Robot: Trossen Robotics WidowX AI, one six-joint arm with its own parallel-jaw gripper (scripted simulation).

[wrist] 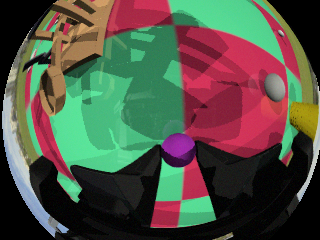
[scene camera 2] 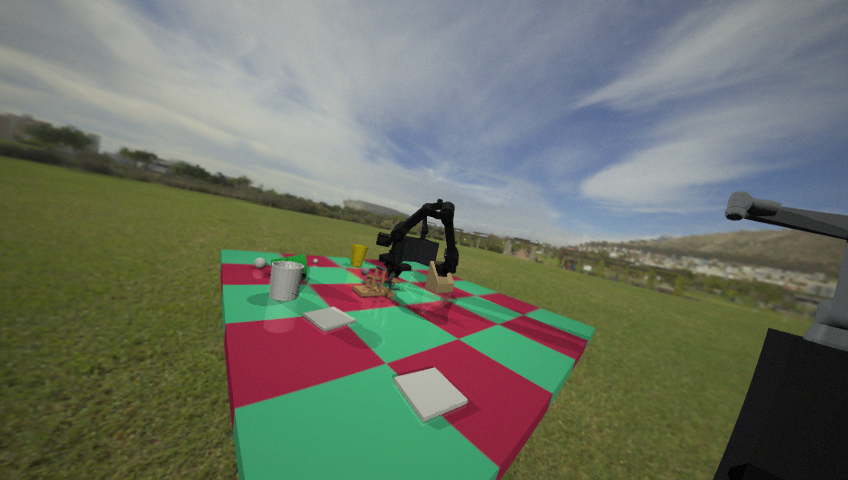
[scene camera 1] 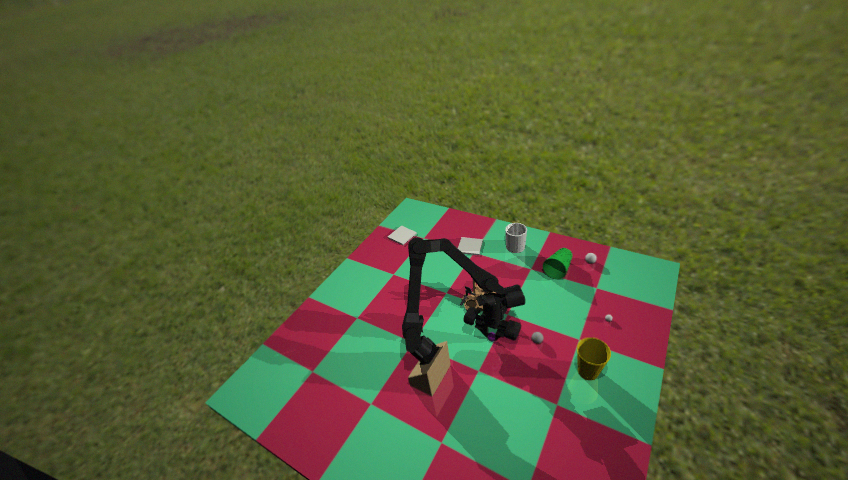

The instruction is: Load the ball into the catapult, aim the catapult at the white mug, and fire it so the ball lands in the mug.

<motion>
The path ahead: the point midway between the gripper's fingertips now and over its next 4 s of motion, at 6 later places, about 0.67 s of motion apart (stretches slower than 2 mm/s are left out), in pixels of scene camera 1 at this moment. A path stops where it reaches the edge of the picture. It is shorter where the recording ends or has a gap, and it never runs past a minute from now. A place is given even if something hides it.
The gripper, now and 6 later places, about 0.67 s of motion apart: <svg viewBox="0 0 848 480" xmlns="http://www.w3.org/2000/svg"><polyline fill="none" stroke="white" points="491,337 493,318 482,306 470,300 469,303 470,287 499,256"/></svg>
</motion>
